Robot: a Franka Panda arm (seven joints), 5 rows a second.
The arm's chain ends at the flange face. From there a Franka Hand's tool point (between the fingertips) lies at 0.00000 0.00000 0.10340 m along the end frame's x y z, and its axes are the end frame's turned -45 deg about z.
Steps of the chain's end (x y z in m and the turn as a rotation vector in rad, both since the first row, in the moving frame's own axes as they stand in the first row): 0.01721 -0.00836 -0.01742 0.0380 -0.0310 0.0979; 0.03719 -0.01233 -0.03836 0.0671 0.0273 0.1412; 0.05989 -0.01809 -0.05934 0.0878 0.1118 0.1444
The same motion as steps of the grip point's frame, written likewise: 0.01884 0.00125 -0.01754 0.0488 0.0049 0.0979; 0.04209 0.01517 -0.03863 0.0281 0.0668 0.1412; 0.06951 0.03235 -0.06038 -0.0170 0.1411 0.1444
